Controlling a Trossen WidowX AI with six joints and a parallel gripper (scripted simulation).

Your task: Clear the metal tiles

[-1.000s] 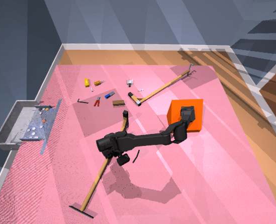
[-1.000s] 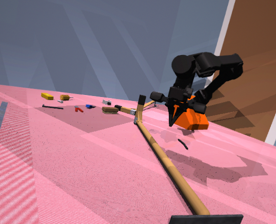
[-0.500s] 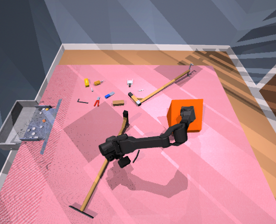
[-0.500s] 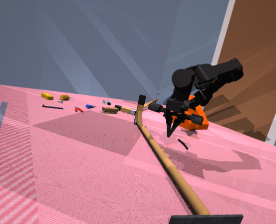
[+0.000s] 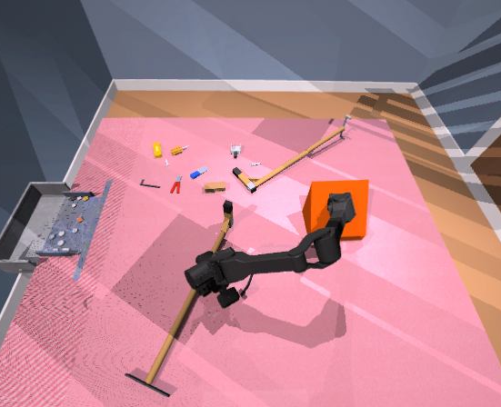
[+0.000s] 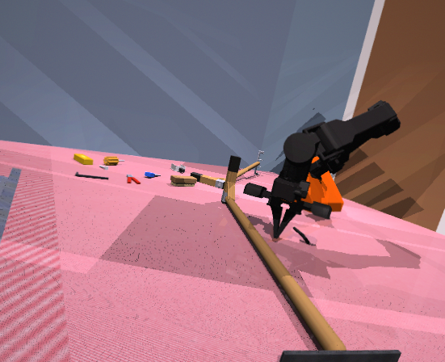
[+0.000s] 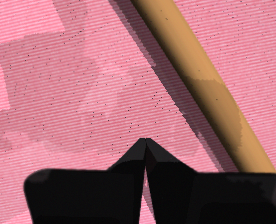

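Right now my gripper tip is 60 mm short of the long scraper and 50 mm below it. Round my gripper tip: wooden block (40 mm ahead, 430 mm to the right); black strip (110 mm behind, 20 mm to the right, 10 mm below); blue tool (120 mm ahead, 520 mm to the right).
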